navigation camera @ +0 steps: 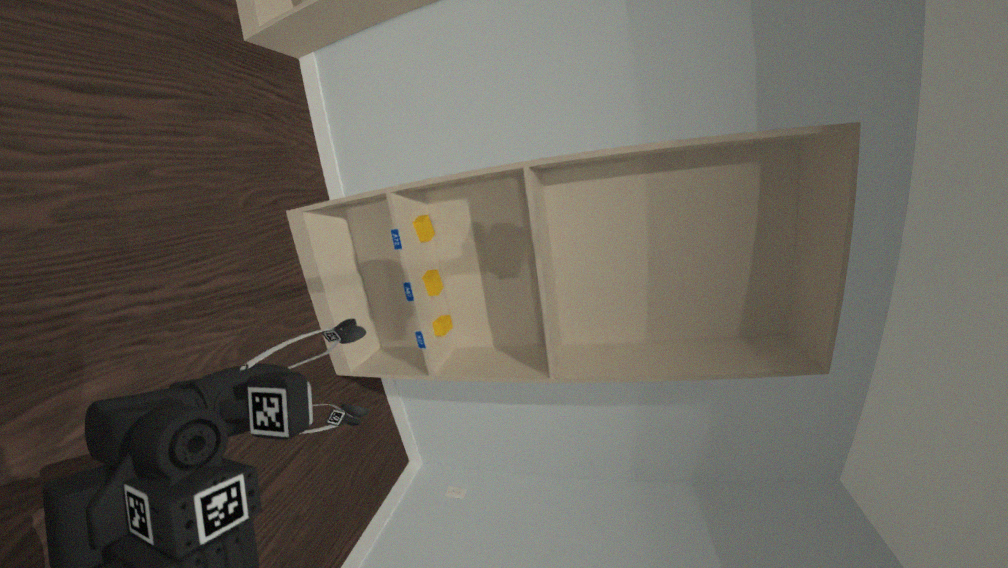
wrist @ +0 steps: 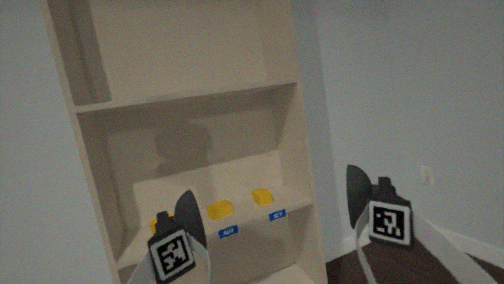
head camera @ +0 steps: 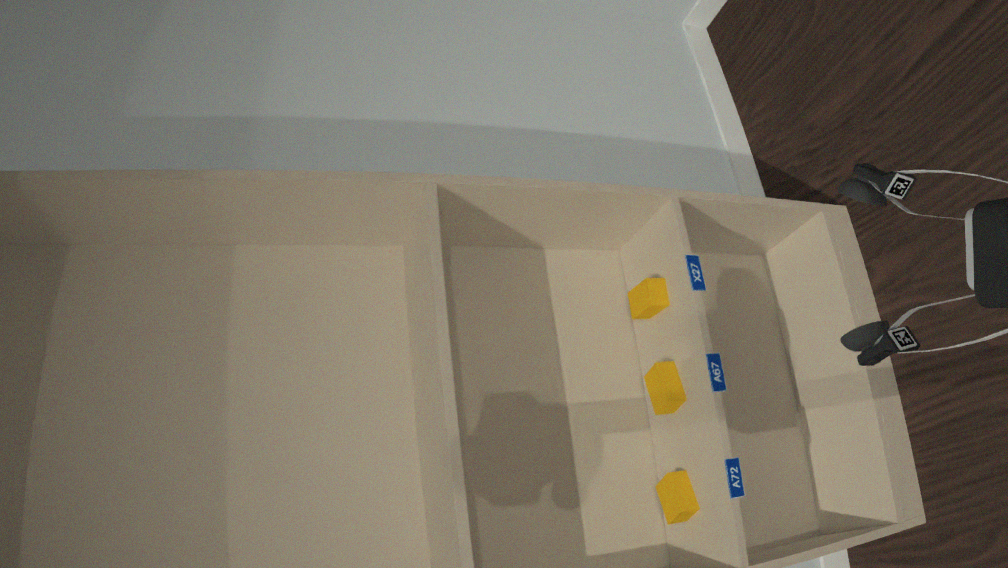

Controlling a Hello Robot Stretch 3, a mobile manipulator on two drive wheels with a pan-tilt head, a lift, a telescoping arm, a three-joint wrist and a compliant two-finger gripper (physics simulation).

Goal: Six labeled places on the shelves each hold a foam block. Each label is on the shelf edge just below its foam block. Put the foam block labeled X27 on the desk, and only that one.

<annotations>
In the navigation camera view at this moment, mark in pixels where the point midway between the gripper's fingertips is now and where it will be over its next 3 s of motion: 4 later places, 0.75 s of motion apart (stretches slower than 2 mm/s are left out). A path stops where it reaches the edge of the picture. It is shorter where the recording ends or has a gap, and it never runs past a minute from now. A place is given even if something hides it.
My gripper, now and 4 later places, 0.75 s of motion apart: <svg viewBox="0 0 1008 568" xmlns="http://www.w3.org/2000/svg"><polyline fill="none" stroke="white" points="362,369 375,366 410,356 437,349 450,345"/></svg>
</annotations>
